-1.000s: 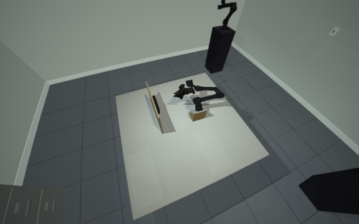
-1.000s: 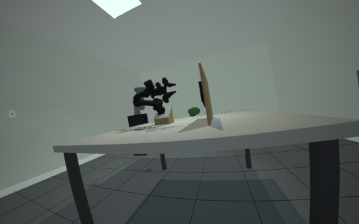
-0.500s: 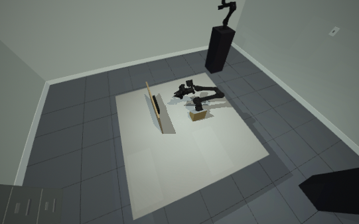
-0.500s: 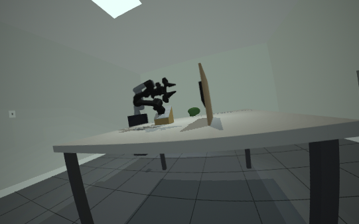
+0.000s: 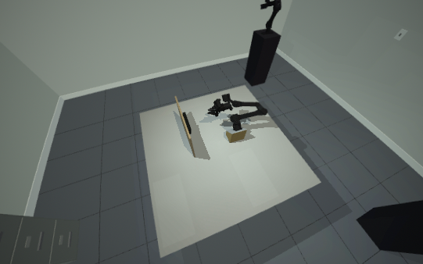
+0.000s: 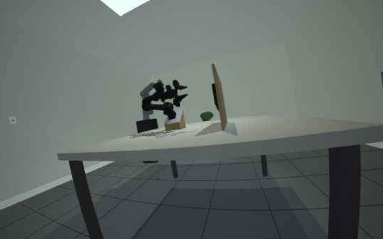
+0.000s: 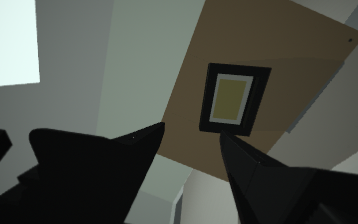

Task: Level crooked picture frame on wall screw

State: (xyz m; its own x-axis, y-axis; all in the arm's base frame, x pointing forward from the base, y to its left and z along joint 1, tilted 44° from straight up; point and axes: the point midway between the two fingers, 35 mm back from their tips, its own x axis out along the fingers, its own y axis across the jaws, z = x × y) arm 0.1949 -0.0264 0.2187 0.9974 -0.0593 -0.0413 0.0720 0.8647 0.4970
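Now: the picture frame 200 mm ahead of my gripper tip, 90 mm below it and 20 mm to the right of it. Round my gripper tip: panel 210 mm ahead, 110 mm below.
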